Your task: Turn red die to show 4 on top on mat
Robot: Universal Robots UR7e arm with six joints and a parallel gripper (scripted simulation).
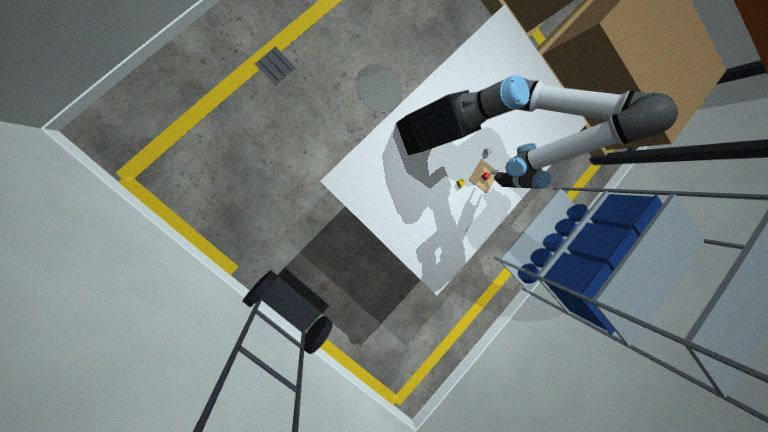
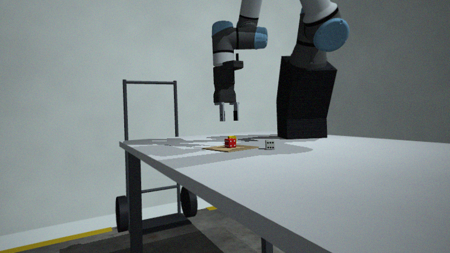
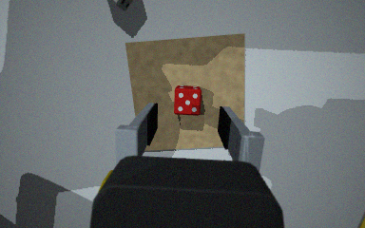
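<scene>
My hand is 90 mm above the red die. From my hand the other things lie so: yellow die (140 mm to the right, 100 mm below, 80 mm behind); white die (110 mm to the left, 100 mm below, 90 mm behind); tan mat (110 mm below).
</scene>
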